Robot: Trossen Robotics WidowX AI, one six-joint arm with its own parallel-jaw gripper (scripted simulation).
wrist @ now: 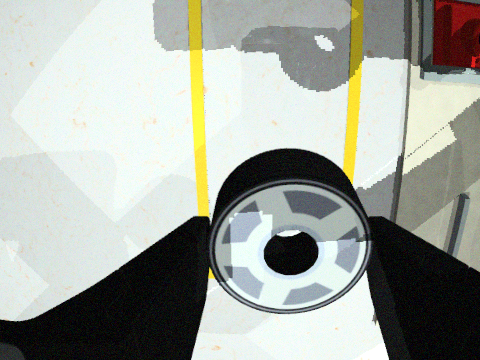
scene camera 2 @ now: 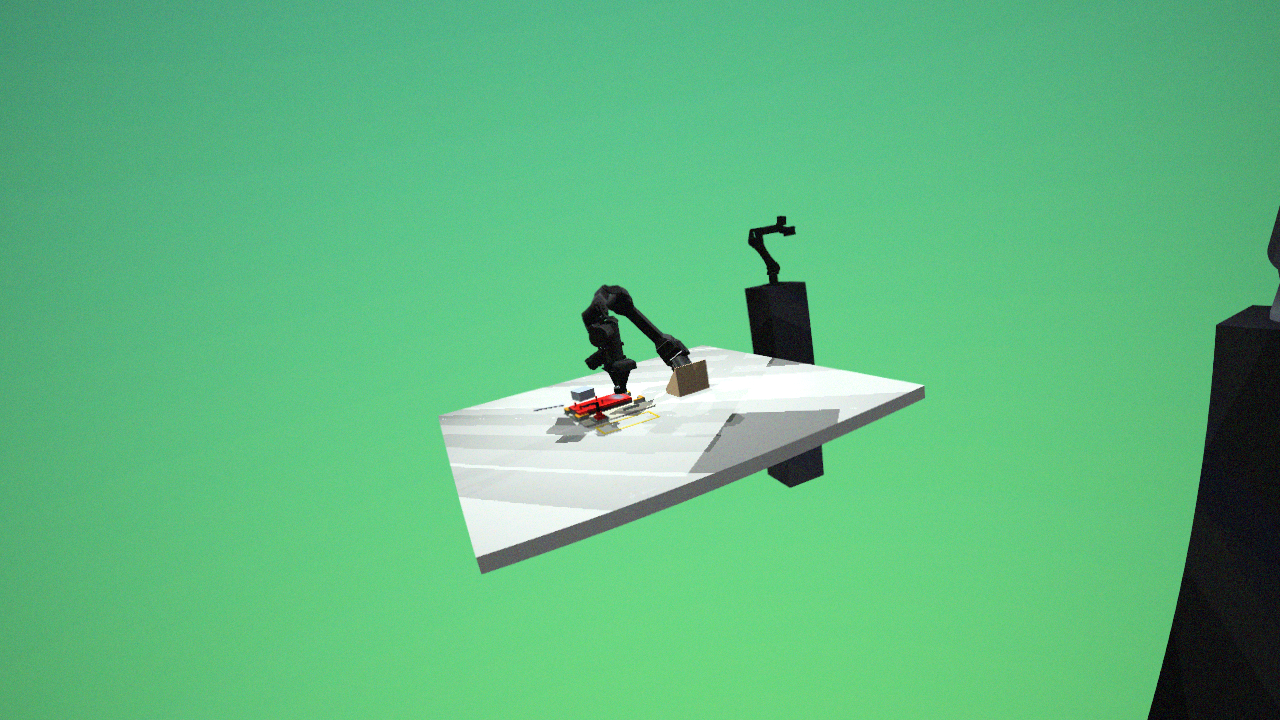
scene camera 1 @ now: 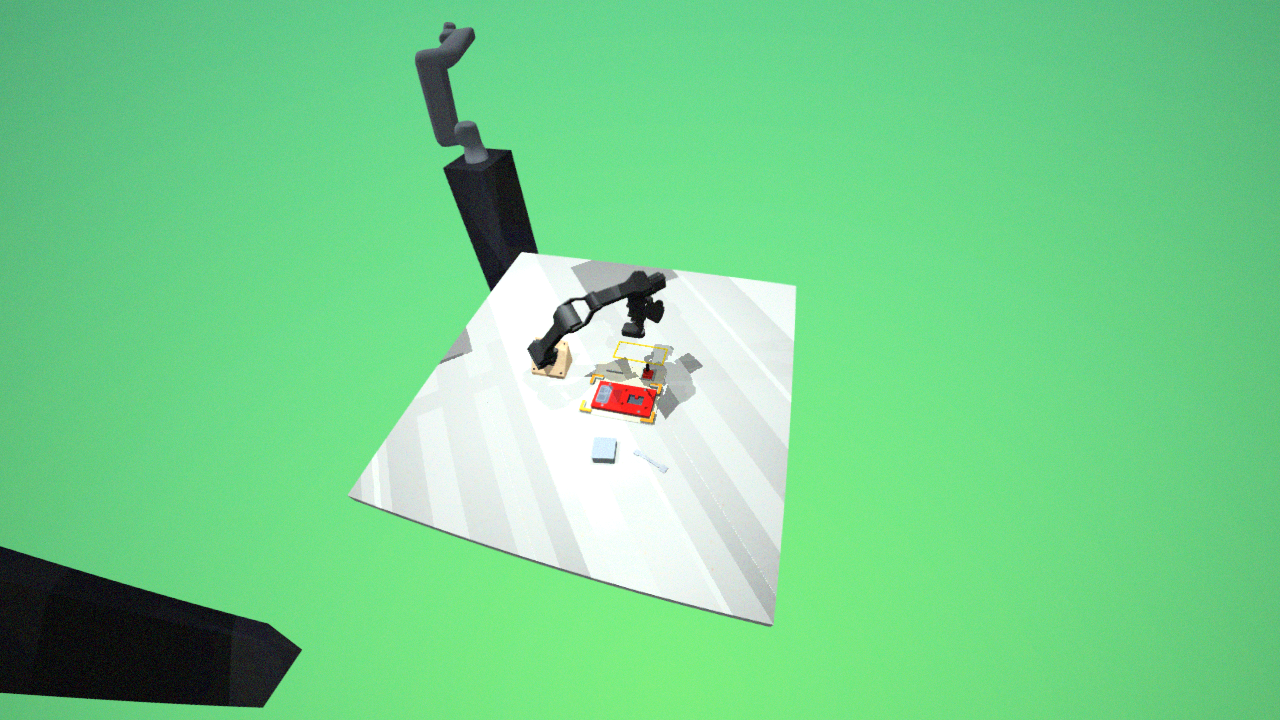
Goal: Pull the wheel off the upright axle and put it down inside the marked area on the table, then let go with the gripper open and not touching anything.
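Wheel (wrist: 289,189), carried by the gripper (scene camera 2: 620,389).
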